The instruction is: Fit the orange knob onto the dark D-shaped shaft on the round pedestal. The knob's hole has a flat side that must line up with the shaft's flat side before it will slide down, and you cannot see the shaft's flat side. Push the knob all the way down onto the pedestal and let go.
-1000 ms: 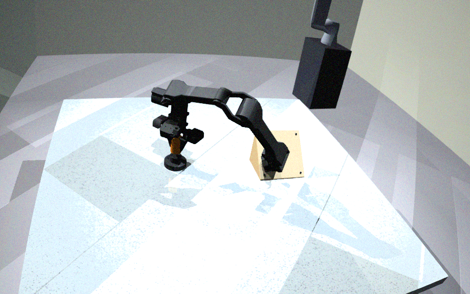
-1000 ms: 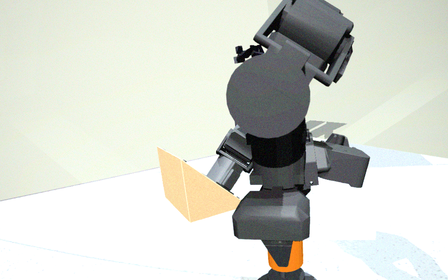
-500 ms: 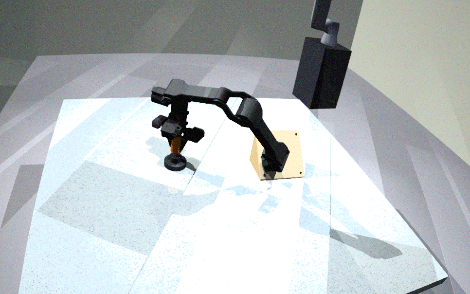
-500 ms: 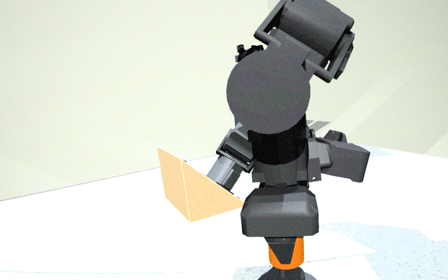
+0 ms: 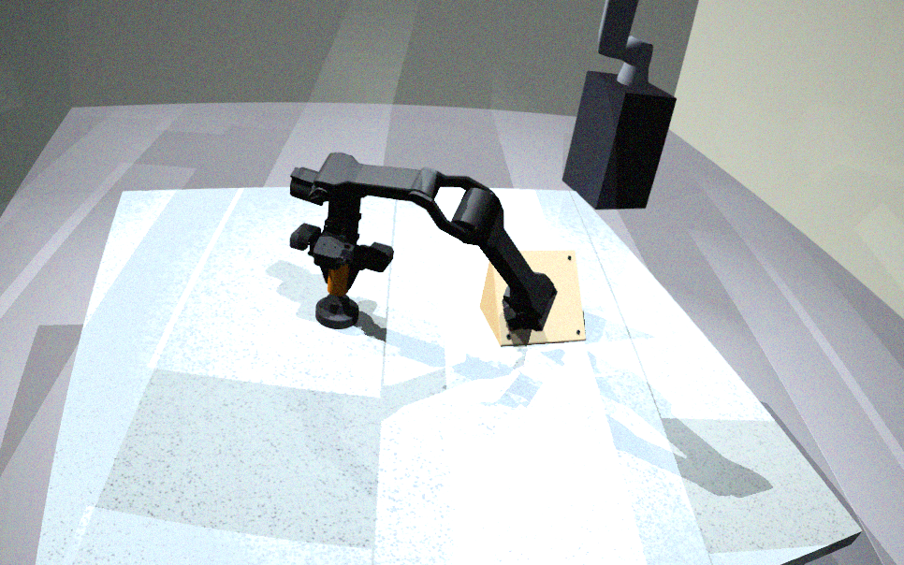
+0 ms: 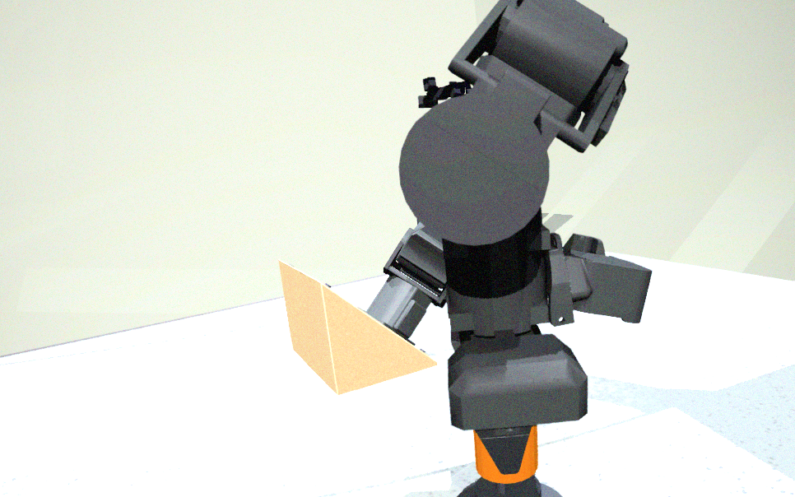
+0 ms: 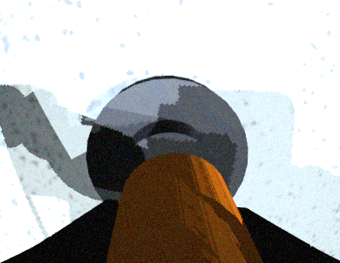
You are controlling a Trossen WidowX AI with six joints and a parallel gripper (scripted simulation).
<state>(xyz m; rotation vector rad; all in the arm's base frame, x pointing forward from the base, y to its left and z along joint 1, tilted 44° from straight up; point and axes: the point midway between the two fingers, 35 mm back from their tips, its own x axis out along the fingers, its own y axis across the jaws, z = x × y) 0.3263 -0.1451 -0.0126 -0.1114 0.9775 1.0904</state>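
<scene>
The orange knob lies 20 mm above my gripper tip. From my gripper tip the other things lie so: round dark pedestal: 40 mm below.
</scene>
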